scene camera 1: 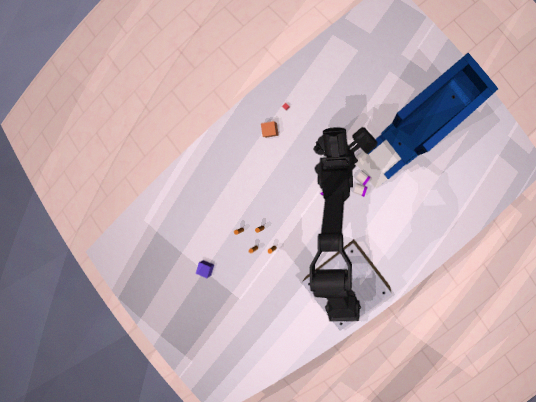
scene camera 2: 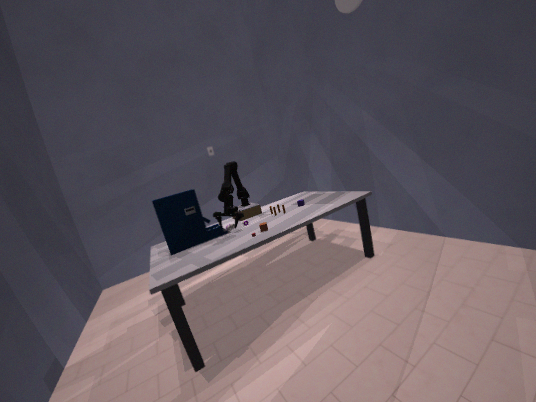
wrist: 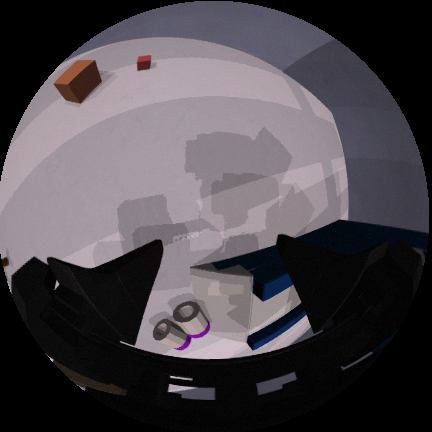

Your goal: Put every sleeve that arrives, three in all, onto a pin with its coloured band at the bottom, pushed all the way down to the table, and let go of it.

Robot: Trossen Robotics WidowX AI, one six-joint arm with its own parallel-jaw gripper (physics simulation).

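Two white sleeves, one (scene camera 1: 362, 177) (wrist: 190, 317) and another (scene camera 1: 360, 190) (wrist: 171, 334), lie side by side near the pale ramp, their purple bands at the ends facing away from the wrist camera. A third sleeve is mostly hidden under the arm in scene camera 1; its purple band (scene camera 1: 322, 193) (scene camera 2: 245, 223) shows. Four orange pins, among them one (scene camera 1: 239, 231), one (scene camera 1: 260, 229) and one (scene camera 1: 253, 249), stand upright with no sleeve on them. My gripper (scene camera 2: 229, 224) (wrist: 220, 243) is open and empty above the table near the ramp; the arm hides its fingers in scene camera 1.
A blue chute (scene camera 1: 460, 122) (scene camera 2: 177, 222) (wrist: 277, 287) stands beside the pale ramp (scene camera 1: 384, 157) (wrist: 222, 300). An orange block (scene camera 1: 269, 129) (scene camera 2: 263, 227) (wrist: 77, 82) and a small red cube (scene camera 1: 286, 106) (scene camera 2: 253, 234) (wrist: 144, 63) lie across from it. A purple cube (scene camera 1: 204, 269) (scene camera 2: 300, 203) lies beyond the pins.
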